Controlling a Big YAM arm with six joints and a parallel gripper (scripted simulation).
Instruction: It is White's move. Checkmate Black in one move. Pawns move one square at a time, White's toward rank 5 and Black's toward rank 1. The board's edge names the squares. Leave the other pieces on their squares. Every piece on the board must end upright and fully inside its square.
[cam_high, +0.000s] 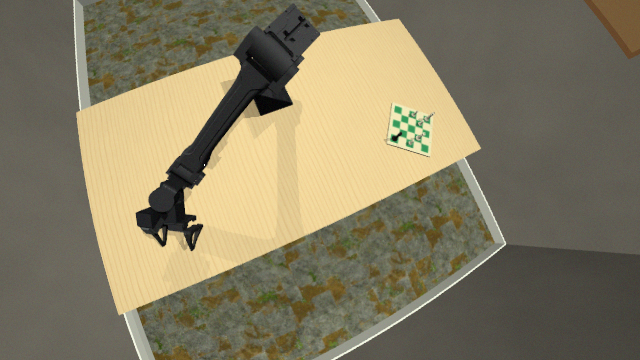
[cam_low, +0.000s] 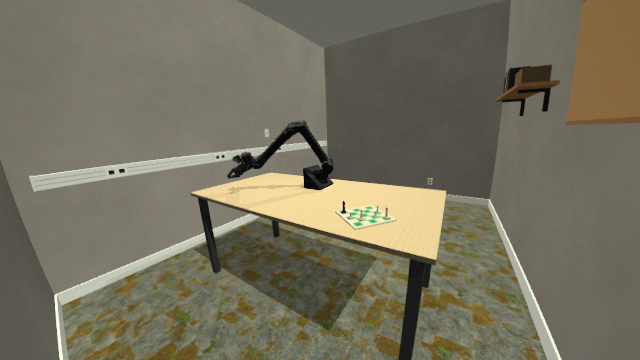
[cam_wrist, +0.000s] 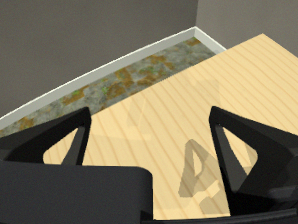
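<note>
Now: hand 14 cm past the white piece, 99 cm to the right of it and 10 cm above it. From my hand the other things lie so: black piece 16 cm behind, 88 cm to the left, 10 cm below; then chessboard 19 cm behind, 98 cm to the left, 13 cm below.
</note>
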